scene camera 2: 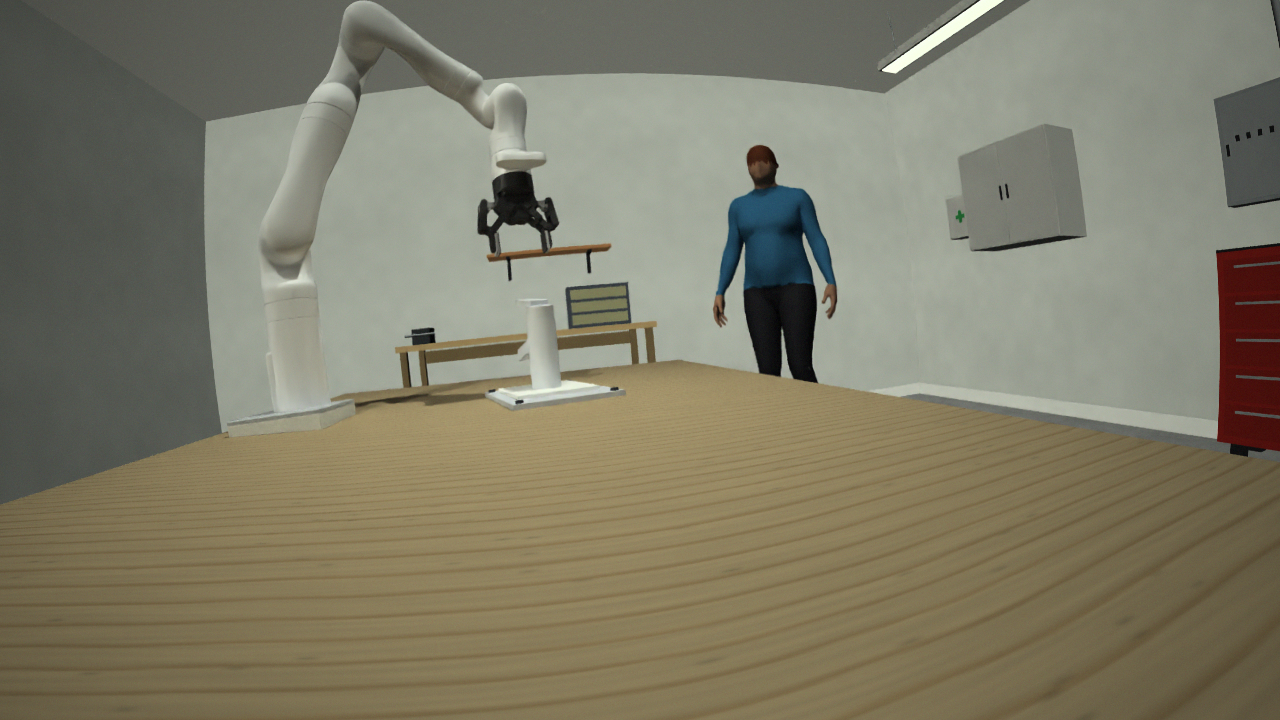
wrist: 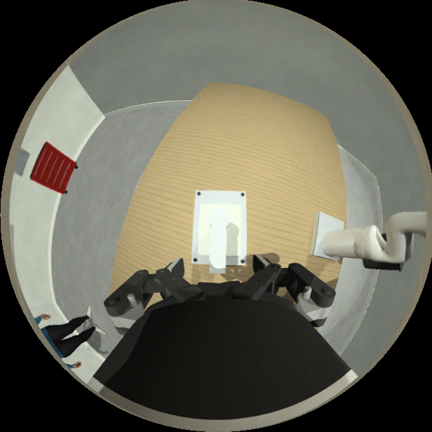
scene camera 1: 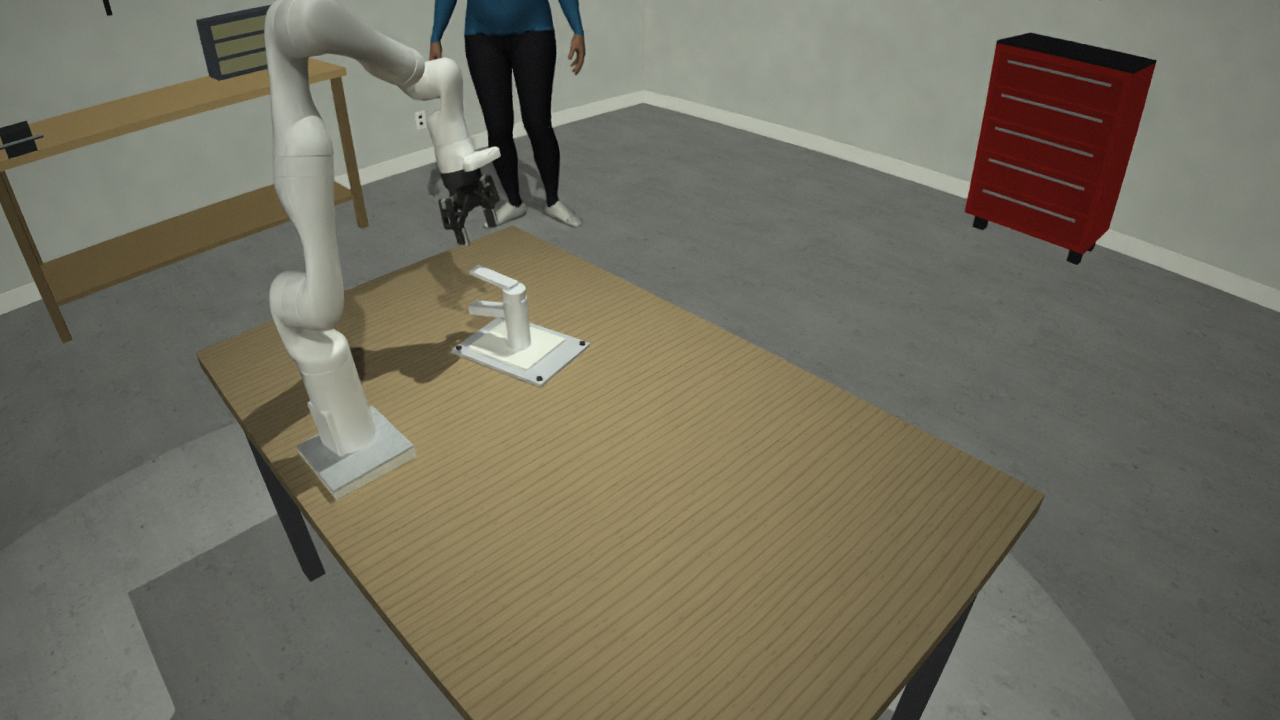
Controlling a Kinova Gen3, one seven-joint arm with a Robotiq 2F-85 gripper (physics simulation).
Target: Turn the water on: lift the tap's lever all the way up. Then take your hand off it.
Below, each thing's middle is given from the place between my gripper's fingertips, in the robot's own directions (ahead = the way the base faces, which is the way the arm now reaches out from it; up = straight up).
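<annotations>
Base plate [scene camera 1: 567,352]: 70 mm to the right of my hand, 10 mm ahead, 240 mm below. Flat white lever [scene camera 1: 514,292]: 10 mm ahead of my hand, 30 mm to the right, 100 mm below.
</annotations>
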